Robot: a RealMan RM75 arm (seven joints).
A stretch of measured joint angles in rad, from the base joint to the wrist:
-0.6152, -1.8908, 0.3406, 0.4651, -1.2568, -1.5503, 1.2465
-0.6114, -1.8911, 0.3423, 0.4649, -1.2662, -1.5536, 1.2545
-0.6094, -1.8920, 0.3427, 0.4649, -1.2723, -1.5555, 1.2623
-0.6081, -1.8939, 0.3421, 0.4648, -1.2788, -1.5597, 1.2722
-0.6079, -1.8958, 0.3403, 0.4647, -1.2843, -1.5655, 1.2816
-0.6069, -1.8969, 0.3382, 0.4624, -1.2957, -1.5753, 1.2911
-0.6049, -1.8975, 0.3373, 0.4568, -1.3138, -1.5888, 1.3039
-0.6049, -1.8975, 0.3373, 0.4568, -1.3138, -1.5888, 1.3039
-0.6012, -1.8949, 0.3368, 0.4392, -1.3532, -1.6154, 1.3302
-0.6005, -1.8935, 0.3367, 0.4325, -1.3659, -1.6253, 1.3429
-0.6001, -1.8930, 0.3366, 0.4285, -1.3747, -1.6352, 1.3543
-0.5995, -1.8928, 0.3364, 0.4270, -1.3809, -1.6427, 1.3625
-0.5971, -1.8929, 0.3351, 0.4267, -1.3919, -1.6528, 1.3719
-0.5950, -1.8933, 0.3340, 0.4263, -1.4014, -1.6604, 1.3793
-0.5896, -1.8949, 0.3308, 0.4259, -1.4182, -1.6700, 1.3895
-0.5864, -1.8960, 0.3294, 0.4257, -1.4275, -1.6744, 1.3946
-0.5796, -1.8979, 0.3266, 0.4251, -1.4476, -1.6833, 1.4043
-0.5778, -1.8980, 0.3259, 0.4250, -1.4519, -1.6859, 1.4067
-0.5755, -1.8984, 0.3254, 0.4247, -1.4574, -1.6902, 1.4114
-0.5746, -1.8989, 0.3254, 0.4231, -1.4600, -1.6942, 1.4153
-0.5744, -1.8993, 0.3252, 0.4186, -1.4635, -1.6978, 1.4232
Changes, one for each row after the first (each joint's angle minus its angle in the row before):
0.0038, -0.0003, 0.0017, -0.0002, -0.0094, -0.0033, 0.0080
0.0020, -0.0009, 0.0004, 0.0000, -0.0061, -0.0019, 0.0078
0.0013, -0.0019, -0.0006, -0.0001, -0.0065, -0.0042, 0.0099
0.0002, -0.0019, -0.0018, -0.0001, -0.0055, -0.0058, 0.0094
0.0010, -0.0011, -0.0021, -0.0023, -0.0114, -0.0098, 0.0095
0.0020, -0.0006, -0.0009, -0.0056, -0.0181, -0.0135, 0.0128
0.0000, 0.0000, 0.0000, 0.0000, 0.0000, 0.0000, 0.0000
0.0037, 0.0026, -0.0005, -0.0176, -0.0394, -0.0266, 0.0263
0.0007, 0.0014, -0.0001, -0.0067, -0.0127, -0.0099, 0.0127
0.0004, 0.0005, -0.0001, -0.0040, -0.0088, -0.0099, 0.0114
0.0006, 0.0002, -0.0002, -0.0015, -0.0062, -0.0075, 0.0082
0.0024, -0.0001, -0.0013, -0.0003, -0.0110, -0.0101, 0.0094
0.0021, -0.0004, -0.0011, -0.0004, -0.0095, -0.0076, 0.0074
0.0054, -0.0016, -0.0032, -0.0004, -0.0168, -0.0096, 0.0102
0.0032, -0.0011, -0.0014, -0.0002, -0.0093, -0.0044, 0.0051
0.0068, -0.0019, -0.0028, -0.0006, -0.0201, -0.0089, 0.0097
0.0018, -0.0001, -0.0007, -0.0001, -0.0043, -0.0026, 0.0024
0.0023, -0.0004, -0.0005, -0.0003, -0.0055, -0.0043, 0.0047
0.0009, -0.0005, 0.0000, -0.0016, -0.0026, -0.0040, 0.0039
0.0002, -0.0004, -0.0002, -0.0045, -0.0035, -0.0036, 0.0079

